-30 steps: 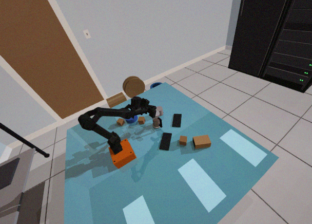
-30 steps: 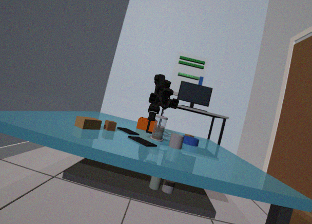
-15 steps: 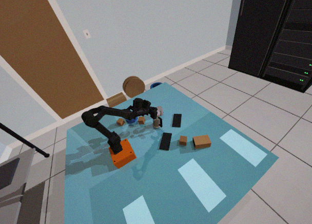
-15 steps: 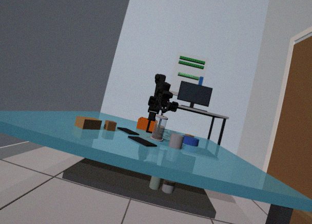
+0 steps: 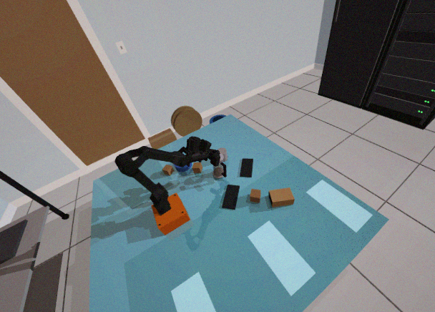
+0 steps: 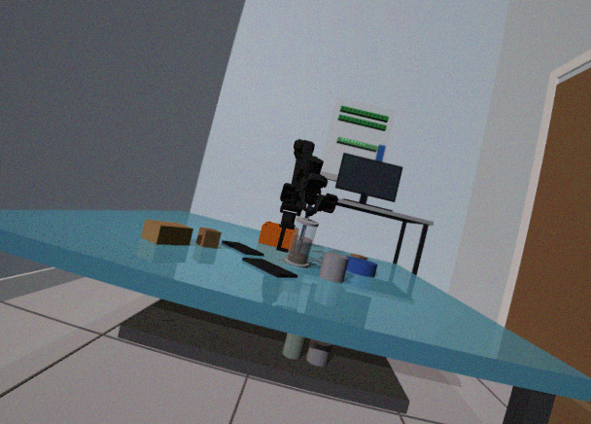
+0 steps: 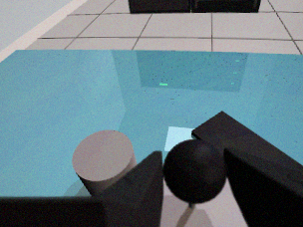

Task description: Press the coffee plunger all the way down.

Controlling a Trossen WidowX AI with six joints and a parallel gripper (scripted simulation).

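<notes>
Now: the coffee press 20 mm behind my gripper tip, 20 mm to the right of it and 90 mm below it. Round my gripper tip: blue bowl: 170 mm behind, 250 mm to the left, 160 mm below.
</notes>
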